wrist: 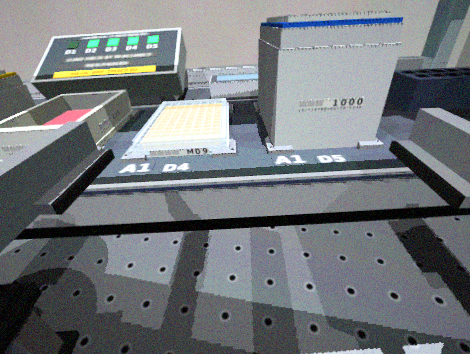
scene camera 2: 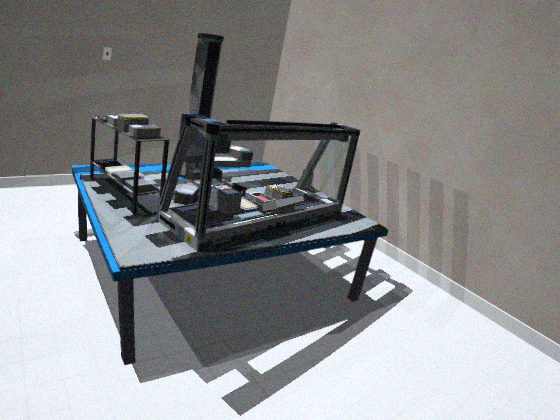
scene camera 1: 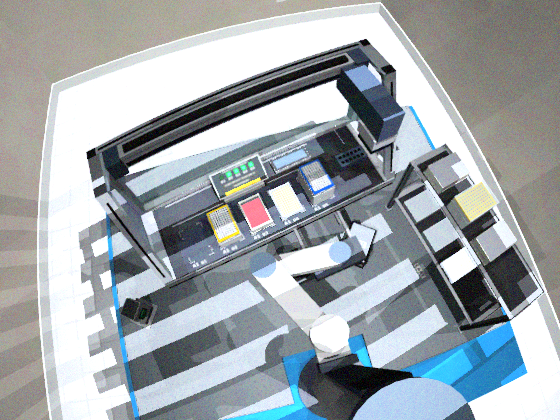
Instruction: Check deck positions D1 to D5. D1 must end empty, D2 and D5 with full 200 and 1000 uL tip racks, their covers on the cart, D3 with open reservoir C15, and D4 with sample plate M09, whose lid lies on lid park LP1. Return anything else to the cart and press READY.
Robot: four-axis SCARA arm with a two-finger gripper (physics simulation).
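Places are measured from the arm's base along level axes (x right, y ahead, z up), in millimetres.
Where they show: gripper, between the fingertips: (wrist: 247, 133) (scene camera 1: 316, 220).
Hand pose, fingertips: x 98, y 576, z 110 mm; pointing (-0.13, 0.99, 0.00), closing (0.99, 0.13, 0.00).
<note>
After its pixels a point has its place.
In the wrist view my gripper (wrist: 247, 133) @(y 576, x 98, z 110 mm) is open and empty, in front of the deck edge by D4 and D5. D1 (scene camera 1: 190, 234) @(y 668, x -362, z 61 mm) looks bare. The yellow-rimmed tip rack (scene camera 1: 223, 223) @(y 650, x -222, z 124 mm) stands on D2. The open reservoir with red liquid (scene camera 1: 256, 213) @(y 677, x -100, z 74 mm) (wrist: 66, 118) @(y 695, x -127, z 74 mm) stands on D3. Sample plate M09 (scene camera 1: 286, 201) @(y 693, x 19, z 73 mm) (wrist: 185, 122) @(y 682, x 23, z 75 mm) sits on D4; I cannot tell whether a clear lid covers it. The blue-rimmed 1000 tip rack (scene camera 1: 316, 180) @(y 705, x 136, z 157 mm) (wrist: 327, 85) @(y 659, x 148, z 114 mm) stands on D5. On the display (scene camera 1: 237, 175) @(y 820, x -132, z 132 mm) (wrist: 112, 52) @(y 815, x -125, z 129 mm), D1 is dark and D2 to D5 are green.
The cart (scene camera 1: 515, 311) @(y 41, x 545, z 362 mm) at the right holds grey boxes, a yellow-topped rack (scene camera 1: 476, 201) @(y 381, x 518, z 433 mm) and pale flat items. The dark pipetting head (scene camera 1: 372, 102) @(y 741, x 308, z 499 mm) hangs at the deck's right end. A pale-topped pad (scene camera 1: 364, 239) @(y 470, x 251, z 71 mm) lies beside my arm. A small dark box (scene camera 1: 138, 311) @(y 408, x -593, z 128 mm) stands at the table's left.
</note>
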